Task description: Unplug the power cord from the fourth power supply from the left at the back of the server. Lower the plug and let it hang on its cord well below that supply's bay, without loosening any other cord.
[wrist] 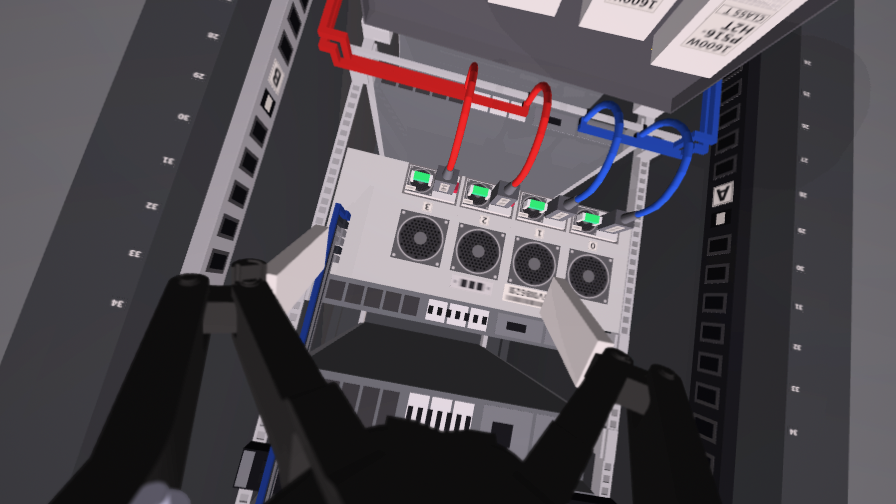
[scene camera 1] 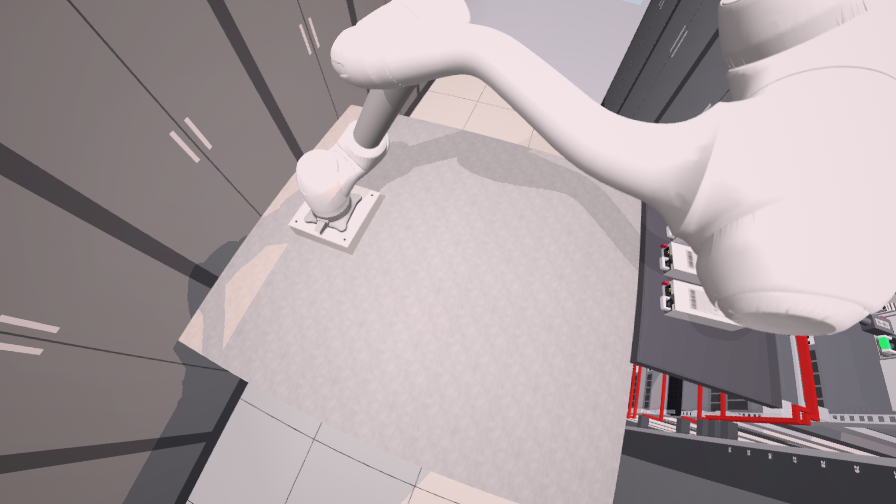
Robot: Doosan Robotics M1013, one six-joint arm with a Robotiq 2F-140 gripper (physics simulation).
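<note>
The wrist view looks into the rack at the server back (wrist: 494, 250), and the printed labels read upside down. Four power supplies sit in a row with green lights, numbered 3, 2, 1, 0 from image left to right. Supply 3 (wrist: 422, 180) and supply 2 (wrist: 479, 191) each hold a plug on a red cord (wrist: 466, 112). Supplies 1 and 0 (wrist: 588, 219) hold plugs on blue cords (wrist: 673, 181). All four plugs are seated. My gripper (wrist: 435, 291) is open and empty, well short of the plugs, in front of the fan row.
Rack rails with square holes flank the server on the left (wrist: 250, 150) and right (wrist: 720, 263). A dark shelf with white boxed units (wrist: 720, 37) overhangs the cords; it also shows in the scene view (scene camera 1: 689, 300). The arm base (scene camera 1: 335, 216) stands on a grey mat.
</note>
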